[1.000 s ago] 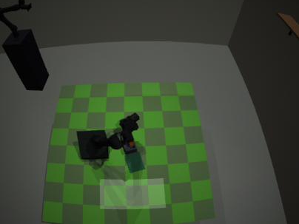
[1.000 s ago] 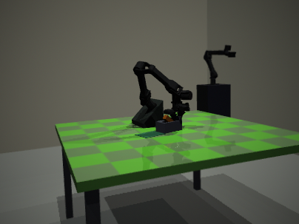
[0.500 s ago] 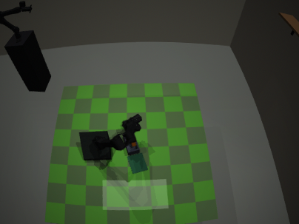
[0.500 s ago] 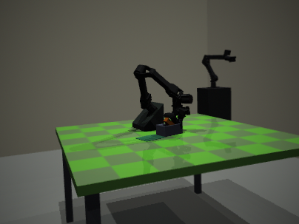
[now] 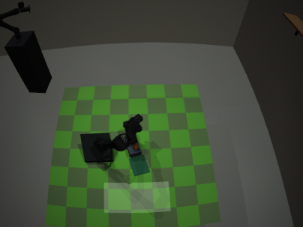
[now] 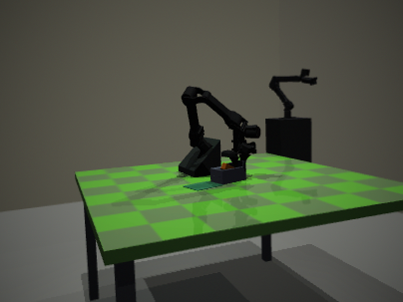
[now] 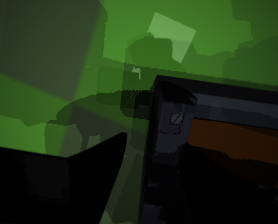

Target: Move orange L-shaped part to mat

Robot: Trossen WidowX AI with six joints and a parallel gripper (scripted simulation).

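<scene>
The orange L-shaped part is 5 cm to the right of my gripper tip and 1 cm ahead of it. The rest, counted from my gripper tip: green mat: 21 cm to the right, 8 cm ahead, 6 cm below.
</scene>
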